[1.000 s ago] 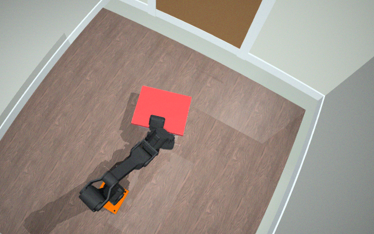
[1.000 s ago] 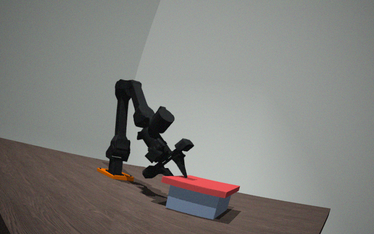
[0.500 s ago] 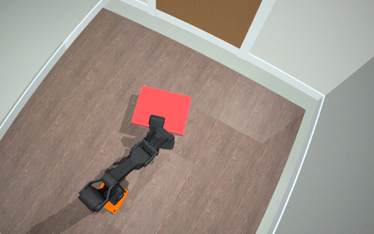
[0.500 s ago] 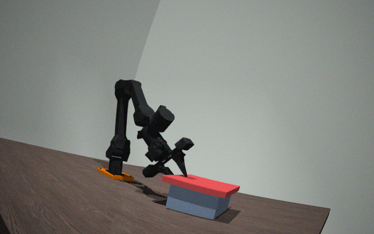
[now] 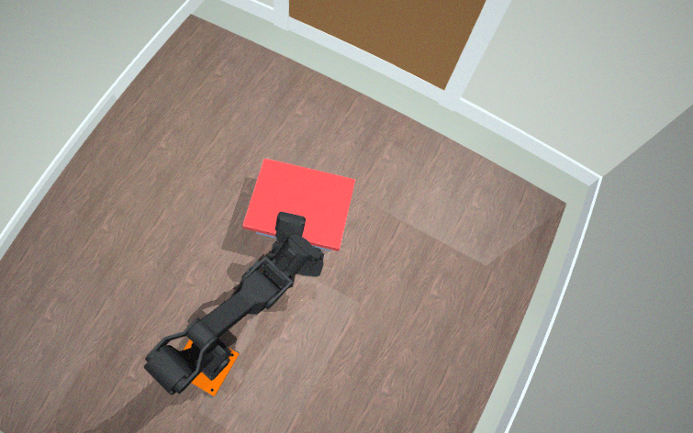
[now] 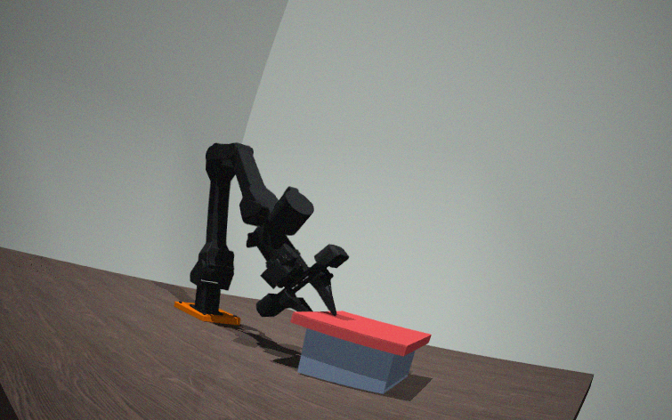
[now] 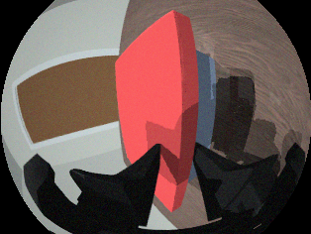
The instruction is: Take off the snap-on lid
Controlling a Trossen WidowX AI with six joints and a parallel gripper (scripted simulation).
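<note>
Right now the red lid is 7 cm ahead of my gripper tip and 3 cm to the left of it. The rest, counted from my gripper tip: blue storage box (7 cm ahead, 3 cm to the left, 5 cm below).
</note>
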